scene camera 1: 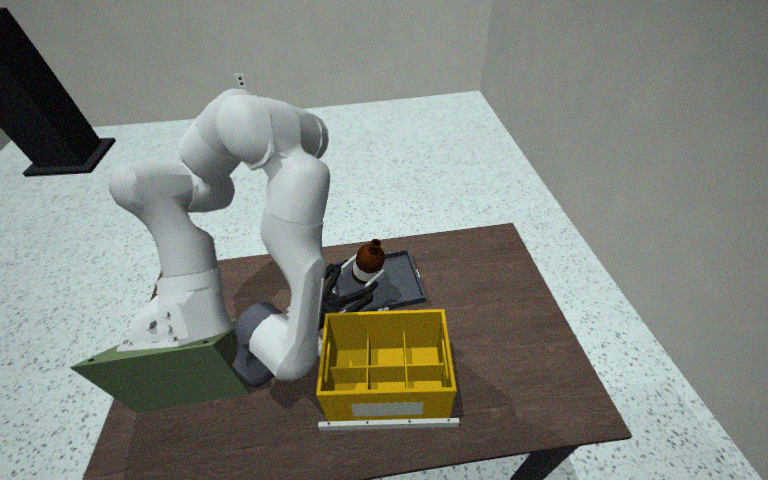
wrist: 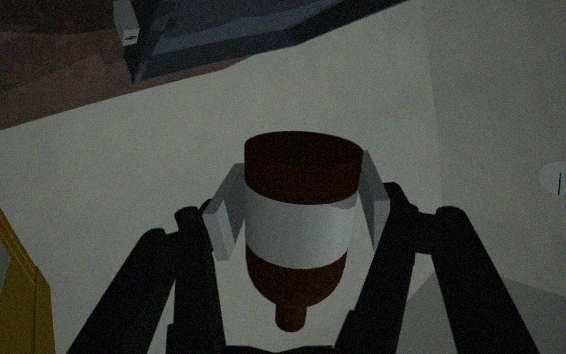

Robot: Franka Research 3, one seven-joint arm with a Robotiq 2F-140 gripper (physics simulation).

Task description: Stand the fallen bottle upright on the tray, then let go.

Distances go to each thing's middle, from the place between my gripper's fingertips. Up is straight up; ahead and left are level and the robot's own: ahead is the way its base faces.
Right now my hand is 4 cm below the brown bottle (scene camera 1: 370, 258) and 2 cm to the left of it. The rest, counted from my hand: pale strip (scene camera 1: 429, 422) (37 cm to the right, 11 cm below, 1 cm ahead).
